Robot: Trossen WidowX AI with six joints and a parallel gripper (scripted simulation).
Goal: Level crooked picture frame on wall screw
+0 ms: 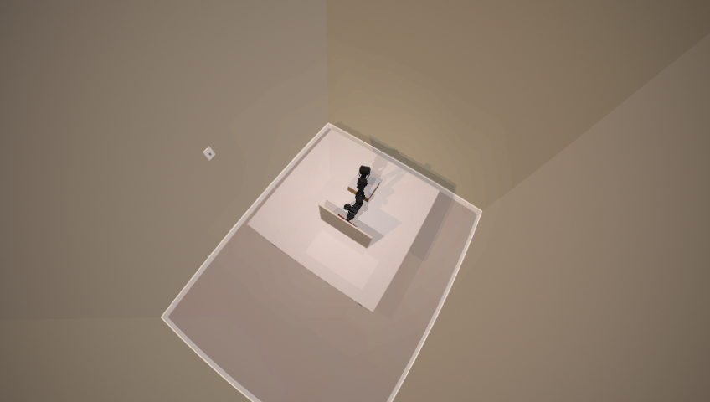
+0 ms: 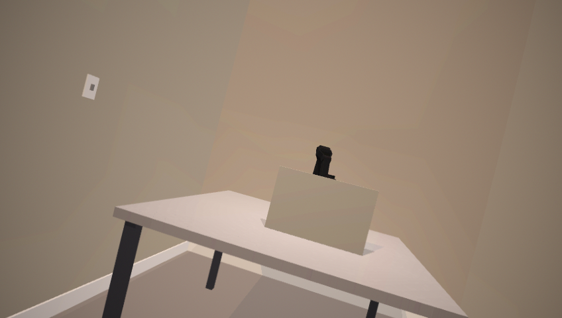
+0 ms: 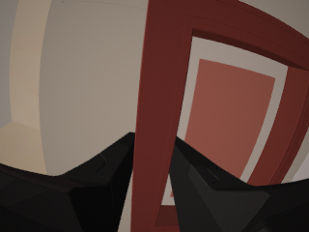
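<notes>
My gripper tip is now 50 mm above the picture frame. Round my gripper tip: wall panel 20 mm ahead, 60 mm below.
</notes>
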